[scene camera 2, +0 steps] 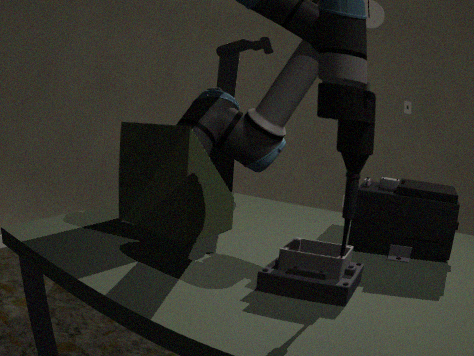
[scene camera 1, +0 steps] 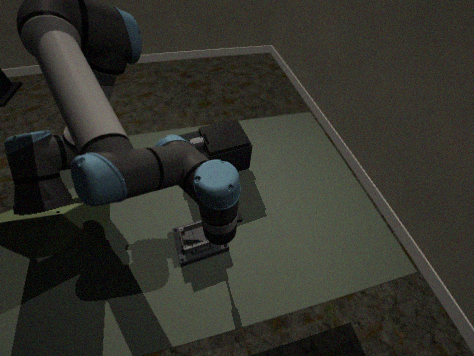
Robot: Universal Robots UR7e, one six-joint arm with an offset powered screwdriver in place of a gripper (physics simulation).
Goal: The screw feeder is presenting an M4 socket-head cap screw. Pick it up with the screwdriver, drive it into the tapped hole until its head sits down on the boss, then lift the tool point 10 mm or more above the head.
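Observation:
The screwdriver [scene camera 2: 343, 255] hangs upright in scene camera 2, with its thin bit reaching down to the right-hand corner of the light grey open box [scene camera 1: 193, 248] [scene camera 2: 310, 262]. The bit tip is at the level of the box rim, at that corner's boss. The box sits on a dark fixture block [scene camera 1: 184, 259] [scene camera 2: 300, 287]. In scene camera 1 the wrist hides the screwdriver and that corner. No screw can be made out at the tip, and the tapped hole is too small and dark to see. The dark screw feeder [scene camera 1: 227, 141] [scene camera 2: 405, 220] stands behind the fixture.
A green angular pedestal [scene camera 2: 155, 170] stands at the left in scene camera 2, with the arm's lower joints behind it. The forearm [scene camera 1: 80, 90] [scene camera 2: 290, 85] slopes above the table. A dark post [scene camera 2: 228, 72] with a bent top stands at the back.

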